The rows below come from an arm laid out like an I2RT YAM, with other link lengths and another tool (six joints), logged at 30 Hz.
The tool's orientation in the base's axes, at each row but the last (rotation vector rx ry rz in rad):
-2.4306 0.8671 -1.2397
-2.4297 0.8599 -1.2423
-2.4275 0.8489 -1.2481
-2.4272 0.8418 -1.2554
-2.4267 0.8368 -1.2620
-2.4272 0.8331 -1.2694
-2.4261 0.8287 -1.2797
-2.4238 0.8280 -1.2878
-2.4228 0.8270 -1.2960
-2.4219 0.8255 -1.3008
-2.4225 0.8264 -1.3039
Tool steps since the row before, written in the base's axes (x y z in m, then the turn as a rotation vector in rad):
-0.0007 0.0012 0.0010 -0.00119 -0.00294 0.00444
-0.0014 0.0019 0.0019 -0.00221 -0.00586 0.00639
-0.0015 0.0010 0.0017 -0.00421 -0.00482 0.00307
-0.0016 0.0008 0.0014 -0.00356 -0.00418 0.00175
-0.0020 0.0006 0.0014 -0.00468 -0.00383 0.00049
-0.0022 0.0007 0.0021 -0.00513 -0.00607 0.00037
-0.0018 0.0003 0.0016 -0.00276 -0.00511 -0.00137
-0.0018 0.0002 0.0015 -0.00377 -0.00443 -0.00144
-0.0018 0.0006 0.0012 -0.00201 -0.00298 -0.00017
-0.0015 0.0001 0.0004 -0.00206 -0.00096 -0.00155
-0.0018 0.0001 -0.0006 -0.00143 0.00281 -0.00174
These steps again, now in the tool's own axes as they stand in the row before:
-0.0004 -0.0012 -0.0012 0.00413 0.00058 -0.00352
-0.0006 -0.0019 -0.0023 0.00672 0.00230 -0.00544
-0.0002 -0.0011 -0.0022 0.00304 0.00385 -0.00513
-0.0003 -0.0007 -0.0021 0.00208 0.00376 -0.00384
-0.0004 -0.0004 -0.0025 0.00054 0.00450 -0.00403
0.0000 -0.0008 -0.0030 0.00162 0.00650 -0.00429
0.0001 -0.0004 -0.0024 0.00094 0.00573 -0.00137
0.0001 -0.0002 -0.0023 0.00004 0.00558 -0.00218
-0.0003 -0.0004 -0.0022 0.00079 0.00318 -0.00148
-0.0004 0.0003 -0.0015 -0.00137 0.00225 -0.00081
-0.0012 0.0008 -0.0012 -0.00347 -0.00091 -0.00030

